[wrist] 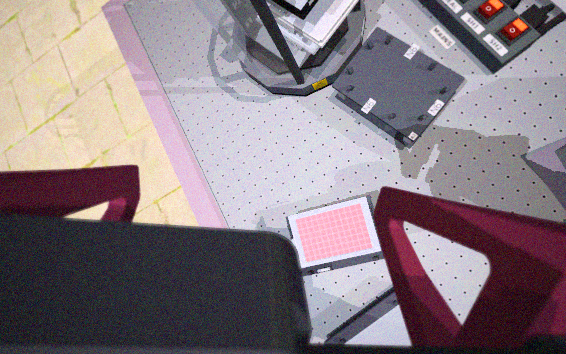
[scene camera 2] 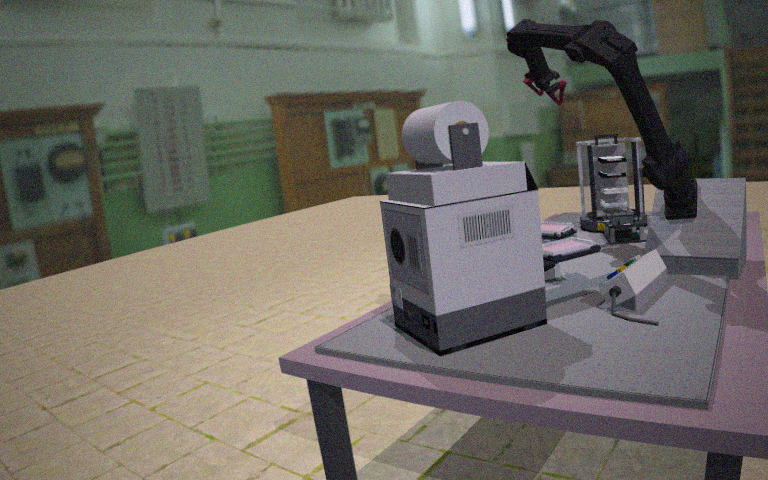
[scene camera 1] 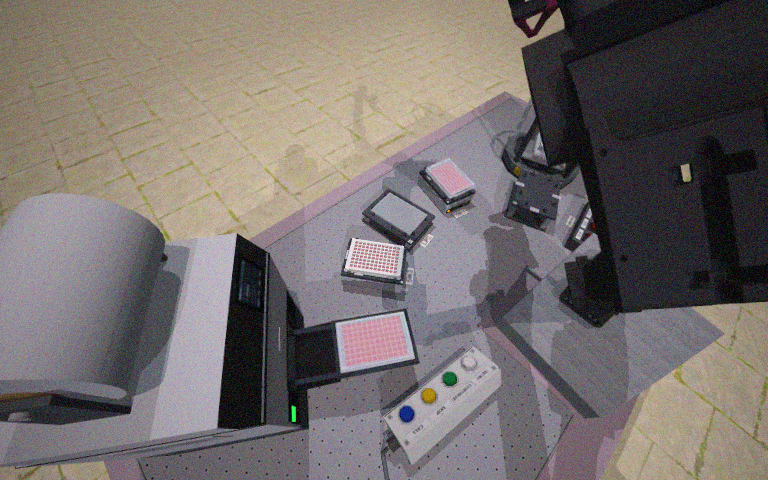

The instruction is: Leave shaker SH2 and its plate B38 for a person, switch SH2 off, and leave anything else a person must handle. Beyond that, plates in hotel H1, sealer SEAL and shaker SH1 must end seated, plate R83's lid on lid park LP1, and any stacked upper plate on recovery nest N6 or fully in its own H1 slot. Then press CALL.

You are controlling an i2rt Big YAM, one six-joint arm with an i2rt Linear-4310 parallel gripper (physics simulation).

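Grey lid: visible in scene camera 1 and in the wrist view; on this lid, [wrist: 391, 325] and [scene camera 1: 412, 211] are the same spot.
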